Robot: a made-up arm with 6 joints. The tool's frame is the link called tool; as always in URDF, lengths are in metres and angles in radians. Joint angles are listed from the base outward.
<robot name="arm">
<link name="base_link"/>
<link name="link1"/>
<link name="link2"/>
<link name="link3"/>
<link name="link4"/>
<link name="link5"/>
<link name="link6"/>
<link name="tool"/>
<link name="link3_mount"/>
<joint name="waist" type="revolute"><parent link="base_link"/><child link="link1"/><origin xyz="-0.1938 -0.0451 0.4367" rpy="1.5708 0 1.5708"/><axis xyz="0 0 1"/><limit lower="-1.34" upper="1.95"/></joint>
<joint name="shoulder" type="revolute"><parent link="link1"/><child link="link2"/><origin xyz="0.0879 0.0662 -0.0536" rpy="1.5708 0 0"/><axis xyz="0 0 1"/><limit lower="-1.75" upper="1.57"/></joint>
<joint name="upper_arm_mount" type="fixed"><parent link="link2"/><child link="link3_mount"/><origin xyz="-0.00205 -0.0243 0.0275"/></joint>
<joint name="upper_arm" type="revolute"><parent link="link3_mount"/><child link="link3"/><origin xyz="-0.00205 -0.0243 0.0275" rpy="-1.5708 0 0"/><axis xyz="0 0 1"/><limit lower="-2.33" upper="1.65"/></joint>
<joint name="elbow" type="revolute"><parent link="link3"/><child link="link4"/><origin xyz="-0.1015 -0.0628 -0.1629" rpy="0.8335 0.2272 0.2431"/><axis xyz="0 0 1"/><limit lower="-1.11" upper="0.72"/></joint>
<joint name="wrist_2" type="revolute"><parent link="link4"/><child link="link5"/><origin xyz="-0.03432 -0.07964 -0.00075" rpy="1.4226 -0.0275 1.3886"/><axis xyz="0 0 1"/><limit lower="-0.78" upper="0.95"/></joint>
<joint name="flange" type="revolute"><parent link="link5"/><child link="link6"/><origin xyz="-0.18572 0.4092 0.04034" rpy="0.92 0.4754 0.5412"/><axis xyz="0 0 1"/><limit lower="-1.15" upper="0.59"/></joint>
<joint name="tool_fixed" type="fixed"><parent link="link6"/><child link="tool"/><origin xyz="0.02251 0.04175 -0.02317" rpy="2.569 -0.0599 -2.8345"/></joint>
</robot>
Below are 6 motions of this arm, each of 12 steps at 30 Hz.
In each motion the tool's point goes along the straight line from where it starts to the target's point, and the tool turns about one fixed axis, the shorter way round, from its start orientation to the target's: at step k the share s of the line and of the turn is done. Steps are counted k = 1, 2, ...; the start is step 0. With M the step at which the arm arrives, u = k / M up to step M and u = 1 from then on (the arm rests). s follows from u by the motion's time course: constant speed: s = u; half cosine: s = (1 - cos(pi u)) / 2; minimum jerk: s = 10 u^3 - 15 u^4 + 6 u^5.
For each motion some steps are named. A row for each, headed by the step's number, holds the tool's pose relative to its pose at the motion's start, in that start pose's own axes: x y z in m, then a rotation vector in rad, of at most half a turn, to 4 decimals.
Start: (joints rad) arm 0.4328 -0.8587 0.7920 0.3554 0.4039 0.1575
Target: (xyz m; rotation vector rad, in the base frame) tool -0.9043 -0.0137 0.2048 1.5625 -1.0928 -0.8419
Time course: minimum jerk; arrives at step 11
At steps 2, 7, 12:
2: 0.0120 0.0022 0.0008 -0.0053 0.0260 -0.0066
7: 0.1981 0.0363 0.0130 -0.0884 0.4300 -0.1098
12: 0.2666 0.0488 0.0175 -0.1189 0.5785 -0.1477

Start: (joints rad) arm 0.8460 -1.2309 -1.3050 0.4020 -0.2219 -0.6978
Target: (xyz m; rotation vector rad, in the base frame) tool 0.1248 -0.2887 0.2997 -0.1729 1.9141 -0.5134
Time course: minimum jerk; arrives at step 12
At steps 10, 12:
10: -0.0942 -0.2180 -0.1726 0.5826 0.2362 -0.6531
12: -0.0976 -0.2260 -0.1789 0.6041 0.2449 -0.6772

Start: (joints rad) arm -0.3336 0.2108 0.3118 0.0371 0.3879 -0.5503
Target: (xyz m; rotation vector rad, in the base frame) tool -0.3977 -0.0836 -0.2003 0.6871 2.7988 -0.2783
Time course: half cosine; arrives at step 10
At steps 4, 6, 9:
4: -0.0360 -0.0012 -0.0011 -0.0077 -0.0951 -0.0594
6: -0.0683 -0.0022 -0.0020 -0.0146 -0.1801 -0.1125
9: -0.1018 -0.0033 -0.0030 -0.0217 -0.2685 -0.1676

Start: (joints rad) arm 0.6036 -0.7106 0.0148 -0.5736 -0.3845 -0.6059
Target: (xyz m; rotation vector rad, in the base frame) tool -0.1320 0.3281 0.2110 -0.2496 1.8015 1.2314
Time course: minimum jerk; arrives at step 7
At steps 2, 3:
2: -0.0046 0.0053 0.0015 -0.0100 -0.0185 0.0290
3: -0.0117 0.0134 0.0039 -0.0253 -0.0470 0.0738

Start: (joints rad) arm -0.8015 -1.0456 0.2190 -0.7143 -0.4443 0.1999
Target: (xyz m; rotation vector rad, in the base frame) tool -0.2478 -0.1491 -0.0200 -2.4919 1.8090 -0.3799
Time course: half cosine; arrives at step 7
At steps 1, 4, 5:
1: -0.0015 -0.0005 -0.0003 0.0018 -0.0071 -0.0020
4: -0.0182 -0.0063 -0.0038 0.0228 -0.0874 -0.0246
5: -0.0242 -0.0084 -0.0050 0.0303 -0.1161 -0.0326

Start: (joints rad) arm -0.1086 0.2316 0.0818 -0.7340 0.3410 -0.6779
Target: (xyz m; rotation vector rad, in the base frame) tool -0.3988 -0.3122 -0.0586 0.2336 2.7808 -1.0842
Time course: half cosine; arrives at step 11
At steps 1, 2, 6, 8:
1: 0.0005 -0.0012 -0.0003 0.0032 0.0040 -0.0039
2: 0.0019 -0.0047 -0.0013 0.0125 0.0156 -0.0154
6: 0.0139 -0.0341 -0.0091 0.0900 0.1124 -0.1108
8: 0.0201 -0.0495 -0.0132 0.1304 0.1629 -0.1605

